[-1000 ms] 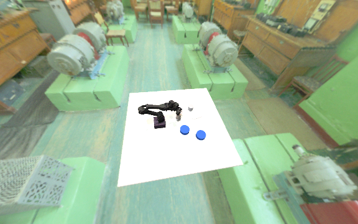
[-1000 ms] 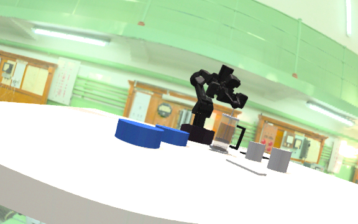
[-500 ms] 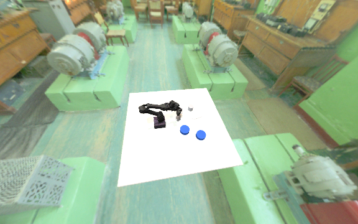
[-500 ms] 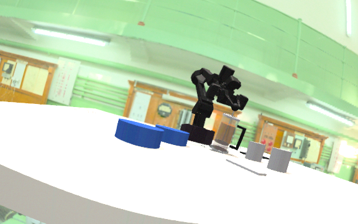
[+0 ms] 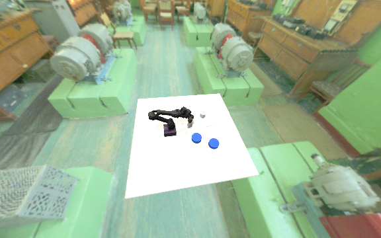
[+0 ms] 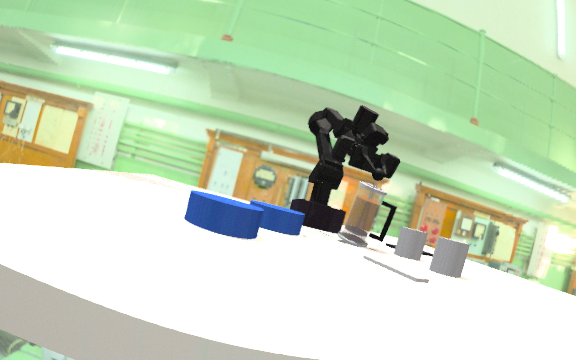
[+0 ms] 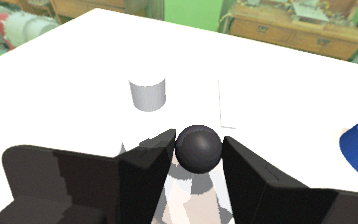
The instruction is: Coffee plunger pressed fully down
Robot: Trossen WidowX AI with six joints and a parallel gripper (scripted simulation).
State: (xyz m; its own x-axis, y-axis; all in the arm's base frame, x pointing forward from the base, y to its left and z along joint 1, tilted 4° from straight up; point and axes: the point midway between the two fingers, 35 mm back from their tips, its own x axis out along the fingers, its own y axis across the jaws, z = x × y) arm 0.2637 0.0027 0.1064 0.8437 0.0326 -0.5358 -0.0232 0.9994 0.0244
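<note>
My gripper tip is 1 cm past the coffee press, 1 cm to the right of it and 9 cm above it.
</note>
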